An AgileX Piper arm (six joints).
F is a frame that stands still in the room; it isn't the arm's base.
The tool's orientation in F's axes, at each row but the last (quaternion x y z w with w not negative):
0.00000 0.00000 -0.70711 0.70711
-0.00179 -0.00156 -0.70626 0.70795
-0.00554 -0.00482 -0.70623 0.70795
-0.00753 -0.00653 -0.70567 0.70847
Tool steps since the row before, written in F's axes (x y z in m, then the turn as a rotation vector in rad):
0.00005 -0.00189 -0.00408 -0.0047 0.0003 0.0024
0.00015 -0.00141 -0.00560 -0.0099 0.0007 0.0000
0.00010 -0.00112 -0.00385 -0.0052 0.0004 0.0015
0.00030 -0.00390 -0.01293 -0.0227 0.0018 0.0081
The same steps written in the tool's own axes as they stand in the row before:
0.00189 0.00005 -0.00408 -0.0003 -0.0047 0.0024
0.00138 0.00015 -0.00561 -0.0007 -0.0099 0.0000
0.00106 0.00010 -0.00387 -0.0004 -0.0052 0.0015
0.00364 0.00030 -0.01300 -0.0017 -0.0227 0.0081

